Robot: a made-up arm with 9 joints. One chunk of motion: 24 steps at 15 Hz.
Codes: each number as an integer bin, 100 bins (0 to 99) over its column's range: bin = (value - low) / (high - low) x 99, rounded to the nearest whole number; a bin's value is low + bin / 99 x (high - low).
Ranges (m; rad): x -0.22..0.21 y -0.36..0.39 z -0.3..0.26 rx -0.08..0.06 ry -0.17..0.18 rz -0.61..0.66
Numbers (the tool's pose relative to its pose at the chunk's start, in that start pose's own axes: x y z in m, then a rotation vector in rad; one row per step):
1: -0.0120 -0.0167 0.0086 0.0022 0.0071 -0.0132
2: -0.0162 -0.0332 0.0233 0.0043 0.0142 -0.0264
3: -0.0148 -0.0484 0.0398 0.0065 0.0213 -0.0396
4: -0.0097 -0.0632 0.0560 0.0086 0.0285 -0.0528
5: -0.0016 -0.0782 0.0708 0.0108 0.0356 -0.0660
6: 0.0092 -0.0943 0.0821 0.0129 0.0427 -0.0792
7: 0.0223 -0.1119 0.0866 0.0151 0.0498 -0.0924
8: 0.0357 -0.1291 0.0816 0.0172 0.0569 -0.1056
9: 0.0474 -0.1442 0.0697 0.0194 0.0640 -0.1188
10: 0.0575 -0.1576 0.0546 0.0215 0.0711 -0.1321
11: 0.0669 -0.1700 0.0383 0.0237 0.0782 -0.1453
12: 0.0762 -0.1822 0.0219 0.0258 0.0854 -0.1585
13: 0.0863 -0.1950 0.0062 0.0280 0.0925 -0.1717
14: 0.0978 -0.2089 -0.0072 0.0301 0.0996 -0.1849
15: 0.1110 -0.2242 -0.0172 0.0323 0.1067 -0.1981
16: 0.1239 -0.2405 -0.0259 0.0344 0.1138 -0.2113
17: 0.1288 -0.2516 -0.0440 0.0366 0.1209 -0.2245
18: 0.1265 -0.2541 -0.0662 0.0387 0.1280 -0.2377
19: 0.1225 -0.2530 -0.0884 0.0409 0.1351 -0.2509
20: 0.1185 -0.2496 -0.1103 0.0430 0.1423 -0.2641
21: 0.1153 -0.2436 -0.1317 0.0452 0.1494 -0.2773
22: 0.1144 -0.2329 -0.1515 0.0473 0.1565 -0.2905
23: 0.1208 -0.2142 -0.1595 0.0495 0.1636 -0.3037
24: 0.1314 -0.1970 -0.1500 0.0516 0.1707 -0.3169
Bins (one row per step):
1: 48 45 55 58 50 47
2: 47 43 57 60 52 45
3: 47 41 60 61 54 44
4: 48 39 63 63 56 43
5: 50 37 66 64 58 42
6: 53 35 68 66 60 41
7: 56 33 68 67 62 40
8: 59 30 67 69 64 39
9: 62 28 65 70 66 38
10: 64 27 63 72 68 37
11: 66 25 60 73 70 36
12: 68 23 57 75 72 35
13: 71 22 54 76 74 34
14: 73 20 52 78 76 33
15: 76 18 50 79 78 32
16: 79 16 48 81 80 31
17: 80 14 45 82 82 30
18: 80 14 41 84 84 29
19: 79 14 37 85 86 28
20: 78 15 34 87 88 27
21: 77 15 30 89 90 26
22: 77 17 26 90 92 25
23: 78 19 25 92 94 24
24: 81 22 27 93 96 23

